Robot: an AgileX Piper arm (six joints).
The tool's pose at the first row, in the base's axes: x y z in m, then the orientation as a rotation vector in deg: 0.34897, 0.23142, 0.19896, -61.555, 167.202, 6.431
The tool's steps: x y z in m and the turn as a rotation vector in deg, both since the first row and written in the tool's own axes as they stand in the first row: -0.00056, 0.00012, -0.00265, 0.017, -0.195, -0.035; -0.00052, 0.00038, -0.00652, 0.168, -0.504, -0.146; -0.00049, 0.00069, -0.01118, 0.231, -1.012, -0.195; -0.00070, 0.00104, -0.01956, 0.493, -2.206, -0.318; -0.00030, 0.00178, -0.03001, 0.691, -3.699, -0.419; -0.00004, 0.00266, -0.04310, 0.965, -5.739, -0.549; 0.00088, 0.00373, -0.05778, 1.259, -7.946, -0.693; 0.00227, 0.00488, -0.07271, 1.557, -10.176, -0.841; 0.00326, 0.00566, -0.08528, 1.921, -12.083, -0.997
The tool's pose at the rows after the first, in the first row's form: 0.34931, 0.23167, 0.20164, -61.531, 167.006, 6.503; 0.34910, 0.23154, 0.20551, -61.555, 166.630, 6.434; 0.34886, 0.23139, 0.21017, -61.427, 166.138, 6.595; 0.34877, 0.23114, 0.21856, -61.120, 164.947, 6.804; 0.34795, 0.23063, 0.22900, -60.678, 163.521, 7.249; 0.34714, 0.23011, 0.24208, -60.059, 161.574, 7.840; 0.34570, 0.22918, 0.25673, -59.392, 159.466, 8.465; 0.34385, 0.22799, 0.27161, -58.718, 157.333, 9.080; 0.34255, 0.22696, 0.28413, -58.165, 155.466, 9.440
